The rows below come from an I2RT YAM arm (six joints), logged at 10 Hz.
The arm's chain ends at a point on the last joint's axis. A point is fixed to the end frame.
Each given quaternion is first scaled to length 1.
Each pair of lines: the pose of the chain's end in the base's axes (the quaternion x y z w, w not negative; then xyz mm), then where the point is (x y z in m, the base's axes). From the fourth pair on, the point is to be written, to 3 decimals.
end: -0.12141 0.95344 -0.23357 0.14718 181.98 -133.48 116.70
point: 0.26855 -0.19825 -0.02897
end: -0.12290 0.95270 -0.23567 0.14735 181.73 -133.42 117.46
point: 0.26851 -0.19866 -0.02787
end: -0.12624 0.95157 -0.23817 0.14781 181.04 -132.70 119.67
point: 0.26826 -0.19831 -0.02523
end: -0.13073 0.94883 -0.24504 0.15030 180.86 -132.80 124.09
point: 0.269 -0.200 -0.019
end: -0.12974 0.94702 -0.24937 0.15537 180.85 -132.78 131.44
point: 0.271 -0.201 -0.010
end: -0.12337 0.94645 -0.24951 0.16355 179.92 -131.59 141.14
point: 0.272 -0.200 0.001
